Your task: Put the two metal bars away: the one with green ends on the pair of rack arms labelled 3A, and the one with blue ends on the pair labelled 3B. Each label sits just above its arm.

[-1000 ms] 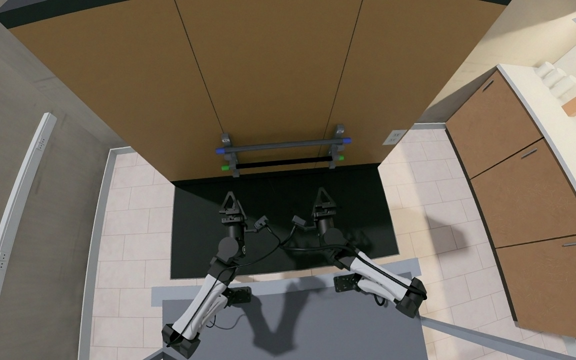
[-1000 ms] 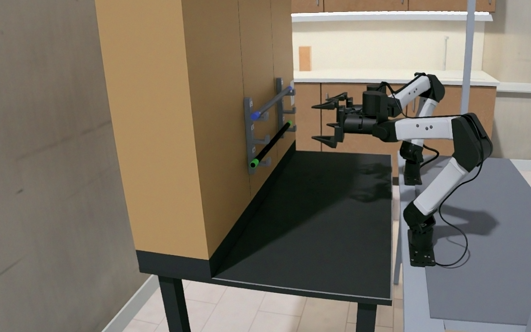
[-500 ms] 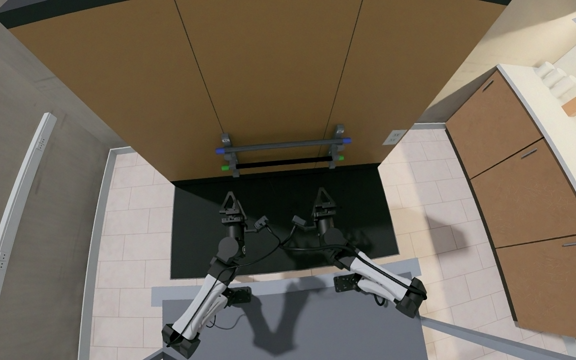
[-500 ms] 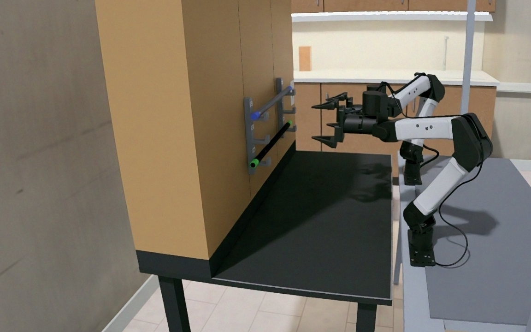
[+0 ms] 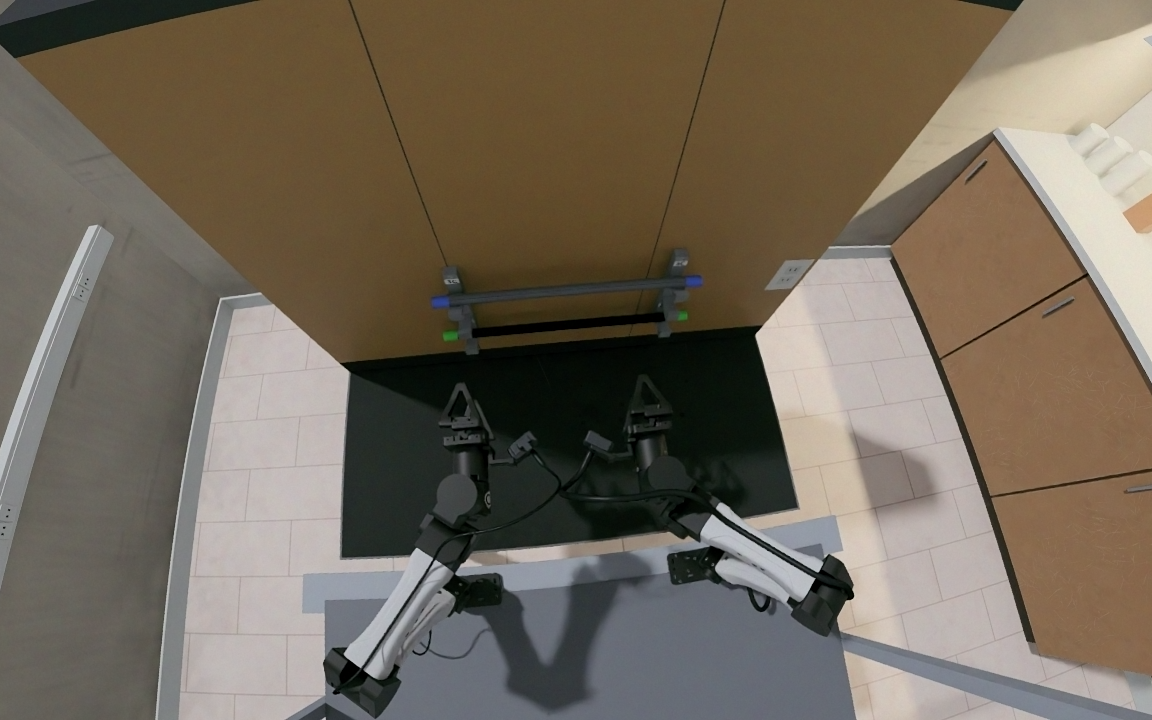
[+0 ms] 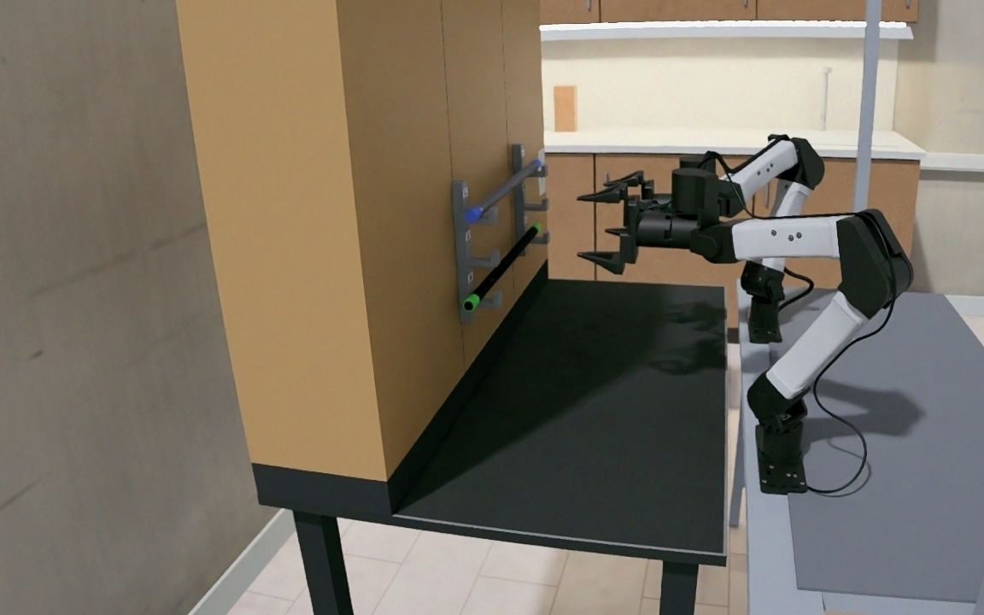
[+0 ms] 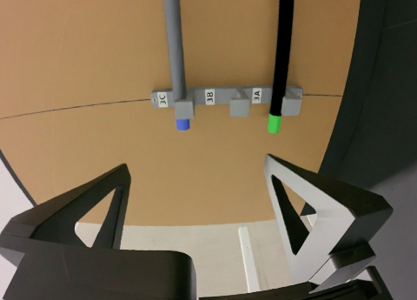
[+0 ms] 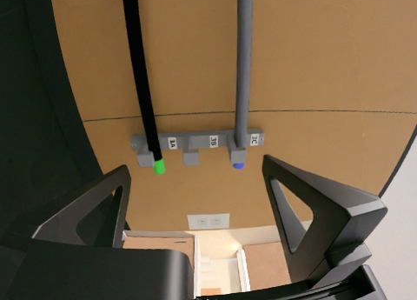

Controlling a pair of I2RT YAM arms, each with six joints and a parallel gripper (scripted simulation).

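Observation:
Right now my right hand is 190 mm short of the green-ended black bar, 110 mm to the right of it and 90 mm above it. The rest, counted from my right hand: white outlet plate (220 mm ahead, 370 mm to the right); blue-ended grey bar (180 mm ahead, 110 mm to the left, 60 mm above); brown wall panel (330 mm ahead, 140 mm to the left, 150 mm above).

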